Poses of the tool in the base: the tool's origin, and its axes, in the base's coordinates. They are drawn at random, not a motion.
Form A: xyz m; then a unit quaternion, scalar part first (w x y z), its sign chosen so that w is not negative.
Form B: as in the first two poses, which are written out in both.
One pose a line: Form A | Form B
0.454 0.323 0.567 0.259 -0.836 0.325 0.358 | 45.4 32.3 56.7 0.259 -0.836 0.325 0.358
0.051 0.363 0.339 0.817 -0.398 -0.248 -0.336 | 5.1 36.3 33.9 0.817 -0.398 -0.248 -0.336
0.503 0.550 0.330 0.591 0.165 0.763 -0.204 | 50.3 55.0 33.0 0.591 0.165 0.763 -0.204
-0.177 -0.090 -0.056 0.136 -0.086 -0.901 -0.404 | -17.7 -9.0 -5.6 0.136 -0.086 -0.901 -0.404
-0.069 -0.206 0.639 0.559 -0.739 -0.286 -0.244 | -6.9 -20.6 63.9 0.559 -0.739 -0.286 -0.244
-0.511 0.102 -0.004 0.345 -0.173 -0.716 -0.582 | -51.1 10.2 -0.4 0.345 -0.173 -0.716 -0.582
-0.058 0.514 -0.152 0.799 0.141 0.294 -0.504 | -5.8 51.4 -15.2 0.799 0.141 0.294 -0.504
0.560 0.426 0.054 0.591 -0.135 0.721 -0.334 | 56.0 42.6 5.4 0.591 -0.135 0.721 -0.334
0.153 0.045 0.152 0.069 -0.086 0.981 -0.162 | 15.3 4.5 15.2 0.069 -0.086 0.981 -0.162
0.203 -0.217 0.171 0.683 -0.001 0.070 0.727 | 20.3 -21.7 17.1 0.683 -0.001 0.070 0.727
